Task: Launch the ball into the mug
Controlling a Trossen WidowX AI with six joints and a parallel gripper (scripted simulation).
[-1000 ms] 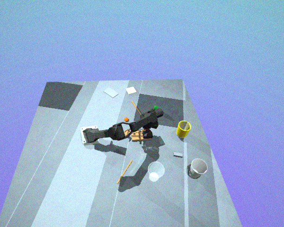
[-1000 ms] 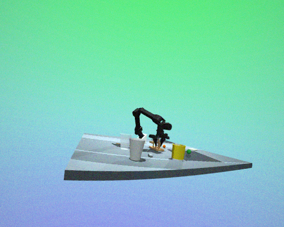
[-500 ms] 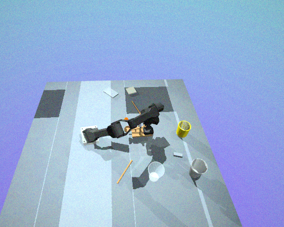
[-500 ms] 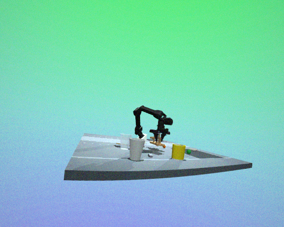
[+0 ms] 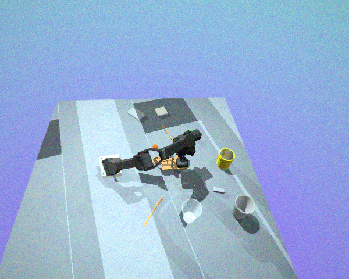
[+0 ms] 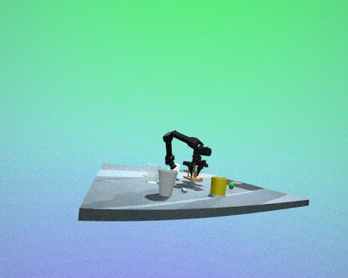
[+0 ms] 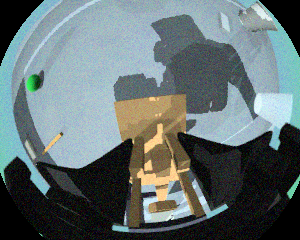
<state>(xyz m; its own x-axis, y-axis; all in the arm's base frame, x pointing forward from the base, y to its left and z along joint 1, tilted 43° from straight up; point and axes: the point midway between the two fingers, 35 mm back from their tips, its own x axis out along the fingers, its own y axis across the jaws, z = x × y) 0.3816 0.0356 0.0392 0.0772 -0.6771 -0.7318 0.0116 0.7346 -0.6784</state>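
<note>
The orange ball is 150 mm to the left of my gripper tip, 130 mm behind it and 40 mm below it. Also, from my gripper tip: green ball 250 mm to the left, 130 mm ahead, 40 mm below; small grey block 200 mm ahead, 180 mm to the right, 50 mm below; wooden catapult 70 mm behind, 20 mm to the left, 20 mm above.
</note>
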